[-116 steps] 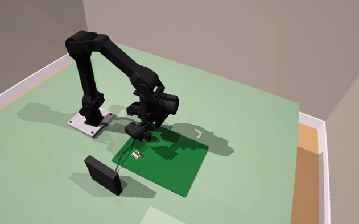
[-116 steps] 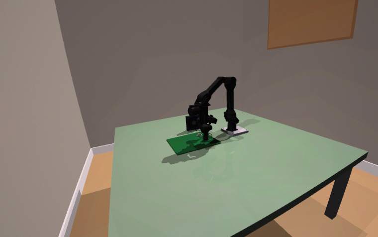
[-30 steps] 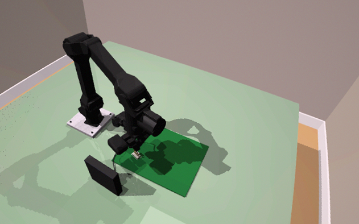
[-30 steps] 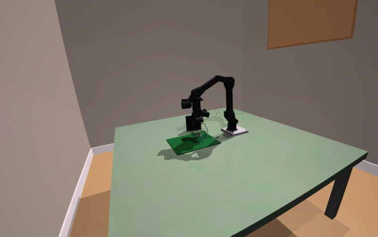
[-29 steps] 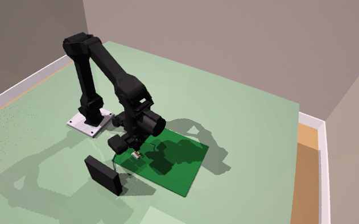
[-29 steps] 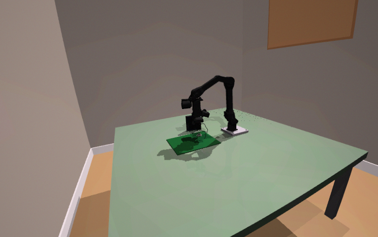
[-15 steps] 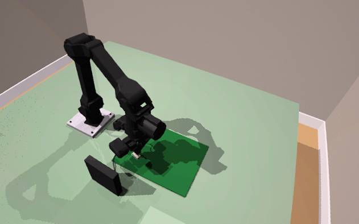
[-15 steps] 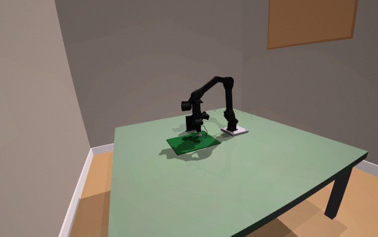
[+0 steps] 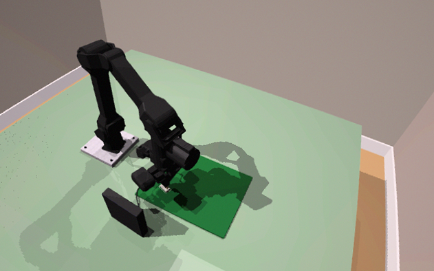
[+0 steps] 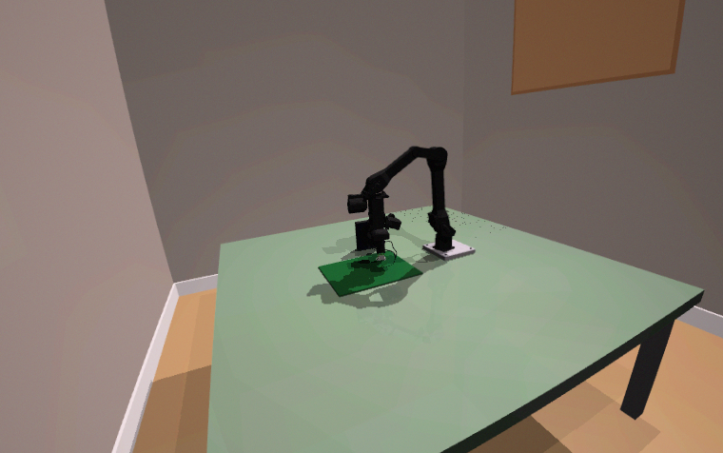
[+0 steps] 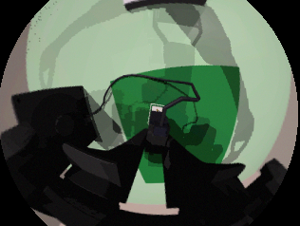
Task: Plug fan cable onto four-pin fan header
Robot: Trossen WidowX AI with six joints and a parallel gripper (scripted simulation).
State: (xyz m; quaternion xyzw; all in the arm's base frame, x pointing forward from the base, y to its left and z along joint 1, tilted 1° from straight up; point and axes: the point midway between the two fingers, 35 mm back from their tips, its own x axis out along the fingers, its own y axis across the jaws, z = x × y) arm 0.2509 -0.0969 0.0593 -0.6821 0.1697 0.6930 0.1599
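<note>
The dark plug is 10 mm behind my gripper tip and 10 mm above it. The rest, counted from my gripper tip: black fan: 130 mm to the right, 50 mm behind, 20 mm above; green board: 80 mm ahead, 60 mm below, 50 mm to the left.
</note>
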